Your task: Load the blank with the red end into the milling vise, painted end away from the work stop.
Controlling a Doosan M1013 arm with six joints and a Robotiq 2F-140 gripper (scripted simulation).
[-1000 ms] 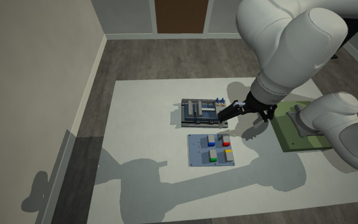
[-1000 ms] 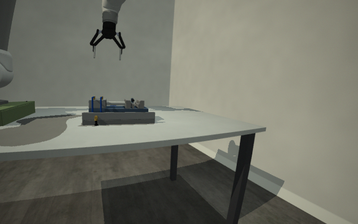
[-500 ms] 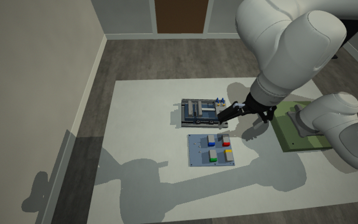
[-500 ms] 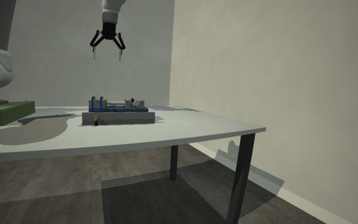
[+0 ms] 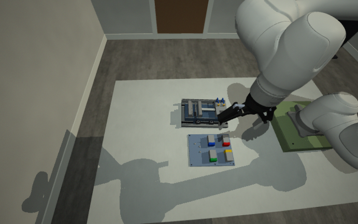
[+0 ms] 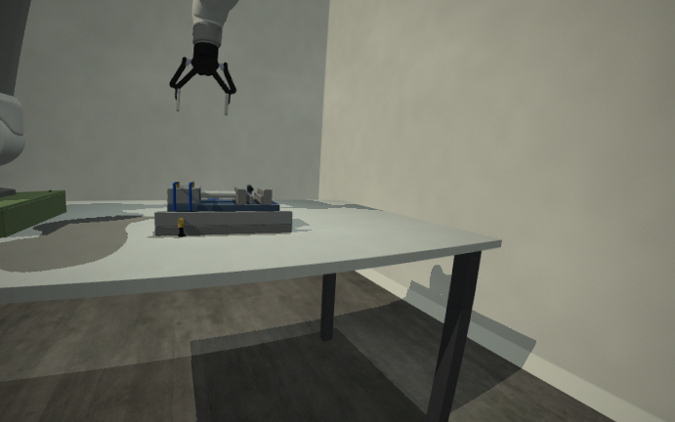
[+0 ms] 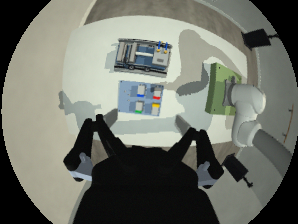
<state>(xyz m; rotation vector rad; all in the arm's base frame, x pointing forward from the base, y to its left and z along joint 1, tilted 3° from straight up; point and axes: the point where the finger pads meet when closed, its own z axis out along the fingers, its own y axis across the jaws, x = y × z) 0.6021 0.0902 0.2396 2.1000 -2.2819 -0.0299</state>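
My hand is 300 mm above the red-ended blank, 50 mm past it and 40 mm to the left of it. Round my hand: yellow-ended blank 300 mm below, 50 mm to the left, 50 mm behind; then blue-ended blank 300 mm below, 50 mm to the right, 40 mm ahead; then green-ended blank 300 mm below, 50 mm ahead, 40 mm to the left.
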